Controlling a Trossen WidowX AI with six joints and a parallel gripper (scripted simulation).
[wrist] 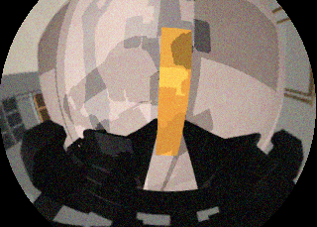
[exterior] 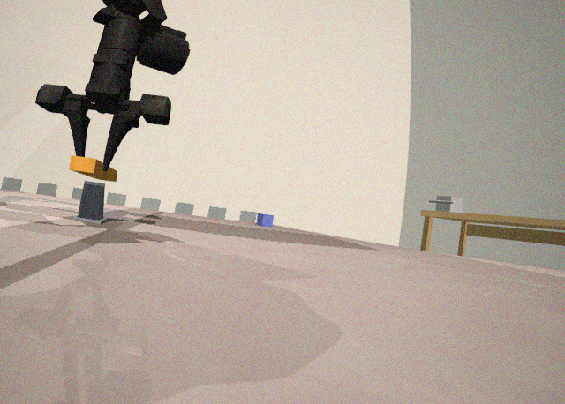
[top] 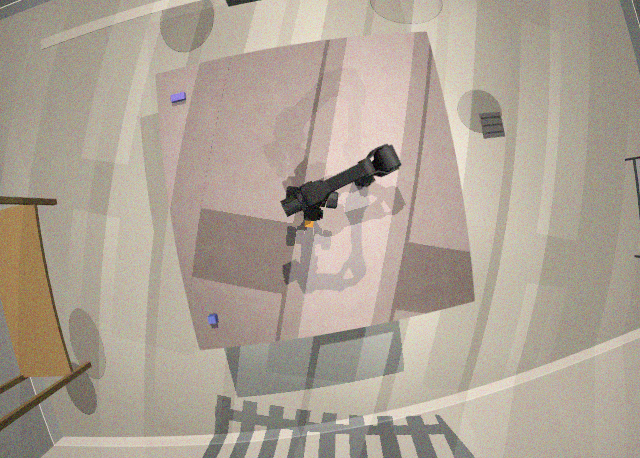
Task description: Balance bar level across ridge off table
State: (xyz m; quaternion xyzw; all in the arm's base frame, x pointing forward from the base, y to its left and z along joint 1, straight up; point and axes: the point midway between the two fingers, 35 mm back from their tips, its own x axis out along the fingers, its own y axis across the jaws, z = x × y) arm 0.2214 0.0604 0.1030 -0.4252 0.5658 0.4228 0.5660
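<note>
The bar lies 10 mm ahead of my gripper tip and 30 mm to the left of it.
</note>
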